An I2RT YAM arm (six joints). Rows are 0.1 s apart.
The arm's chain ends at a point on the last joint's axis. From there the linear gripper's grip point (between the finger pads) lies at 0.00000 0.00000 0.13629 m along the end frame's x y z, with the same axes.
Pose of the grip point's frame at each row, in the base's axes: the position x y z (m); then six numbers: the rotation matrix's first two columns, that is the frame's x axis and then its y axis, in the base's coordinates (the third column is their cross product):
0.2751 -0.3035 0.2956 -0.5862 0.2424 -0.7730 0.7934 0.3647 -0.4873
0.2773 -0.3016 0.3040 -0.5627 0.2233 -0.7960 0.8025 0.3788 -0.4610
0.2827 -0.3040 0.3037 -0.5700 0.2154 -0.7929 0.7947 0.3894 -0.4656
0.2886 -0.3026 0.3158 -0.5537 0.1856 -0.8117 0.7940 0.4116 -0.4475
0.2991 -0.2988 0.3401 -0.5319 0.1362 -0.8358 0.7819 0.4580 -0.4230
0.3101 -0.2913 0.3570 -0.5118 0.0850 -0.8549 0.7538 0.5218 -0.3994
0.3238 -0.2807 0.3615 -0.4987 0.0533 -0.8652 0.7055 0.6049 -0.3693
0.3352 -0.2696 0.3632 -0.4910 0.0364 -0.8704 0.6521 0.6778 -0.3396
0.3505 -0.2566 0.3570 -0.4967 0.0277 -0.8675 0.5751 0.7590 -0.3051
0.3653 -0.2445 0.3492 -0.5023 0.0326 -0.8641 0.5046 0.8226 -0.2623
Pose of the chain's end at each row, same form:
0.2528 -0.1810 0.3509 -0.5862 0.2424 -0.7730 0.7934 0.3647 -0.4873
0.2502 -0.1792 0.3575 -0.5627 0.2233 -0.7960 0.8025 0.3788 -0.4610
0.2543 -0.1820 0.3573 -0.5700 0.2154 -0.7929 0.7947 0.3894 -0.4656
0.2544 -0.1810 0.3669 -0.5537 0.1856 -0.8117 0.7940 0.4116 -0.4475
0.2548 -0.1791 0.3878 -0.5319 0.1362 -0.8358 0.7819 0.4580 -0.4230
0.2539 -0.1756 0.4021 -0.5118 0.0850 -0.8549 0.7538 0.5218 -0.3994
0.2552 -0.1724 0.4077 -0.4987 0.0533 -0.8652 0.7055 0.6049 -0.3693
0.2565 -0.1695 0.4118 -0.4910 0.0364 -0.8704 0.6521 0.6778 -0.3396
0.2619 -0.1680 0.4106 -0.4967 0.0277 -0.8675 0.5751 0.7590 -0.3051
0.2696 -0.1671 0.4078 -0.5023 0.0326 -0.8641 0.5046 0.8226 -0.2623

